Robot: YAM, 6 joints.
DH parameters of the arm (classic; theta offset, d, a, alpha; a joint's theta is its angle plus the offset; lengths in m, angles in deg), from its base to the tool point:
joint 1: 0 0.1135 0.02 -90
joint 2: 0 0 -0.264 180
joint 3: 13.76 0 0.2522 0
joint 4: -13.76 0 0.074 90
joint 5: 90 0 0 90
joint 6: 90 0.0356 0 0
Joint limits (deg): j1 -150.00..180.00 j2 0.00..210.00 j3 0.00..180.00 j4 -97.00..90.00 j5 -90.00..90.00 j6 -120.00..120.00
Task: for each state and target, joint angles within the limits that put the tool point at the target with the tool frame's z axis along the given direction. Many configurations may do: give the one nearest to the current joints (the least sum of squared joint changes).
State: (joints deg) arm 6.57 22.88 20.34 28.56 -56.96 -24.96
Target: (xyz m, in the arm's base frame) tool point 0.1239 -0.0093 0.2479 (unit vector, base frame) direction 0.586 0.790 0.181
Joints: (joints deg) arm -19.96 34.75 6.62 60.91 -70.47 -24.96
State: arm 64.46 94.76 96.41 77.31 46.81 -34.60
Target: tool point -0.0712 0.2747 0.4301 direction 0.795 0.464 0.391
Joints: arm 111.08 85.70 65.15 89.94 65.31 -34.60
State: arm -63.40 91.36 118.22 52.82 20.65 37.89
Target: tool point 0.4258 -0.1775 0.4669 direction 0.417 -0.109 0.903
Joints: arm -22.90 123.20 117.06 70.85 -3.55 37.89
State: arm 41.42 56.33 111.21 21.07 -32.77 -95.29
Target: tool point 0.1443 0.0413 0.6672 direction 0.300 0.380 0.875
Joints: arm 11.74 75.25 113.64 28.64 -18.12 -95.29
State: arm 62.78 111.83 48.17 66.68 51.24 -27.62
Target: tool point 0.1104 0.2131 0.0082 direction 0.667 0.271 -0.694
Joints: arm 66.93 119.52 21.95 43.91 30.50 -27.62
